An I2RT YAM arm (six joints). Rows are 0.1 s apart.
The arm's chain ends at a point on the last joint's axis. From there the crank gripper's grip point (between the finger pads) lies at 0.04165 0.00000 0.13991 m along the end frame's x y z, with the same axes.
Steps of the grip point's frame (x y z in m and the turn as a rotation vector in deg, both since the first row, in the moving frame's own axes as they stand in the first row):
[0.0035 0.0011 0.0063 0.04 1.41 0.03]
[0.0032 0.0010 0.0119 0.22 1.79 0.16]
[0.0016 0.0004 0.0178 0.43 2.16 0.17]
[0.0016 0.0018 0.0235 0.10 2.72 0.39]
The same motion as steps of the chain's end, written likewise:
[0.0001 0.0012 0.0074 0.04 1.41 0.03]
[-0.0012 0.0014 0.0133 0.22 1.79 0.16]
[-0.0036 0.0013 0.0195 0.43 2.16 0.17]
[-0.0050 0.0017 0.0256 0.10 2.72 0.39]

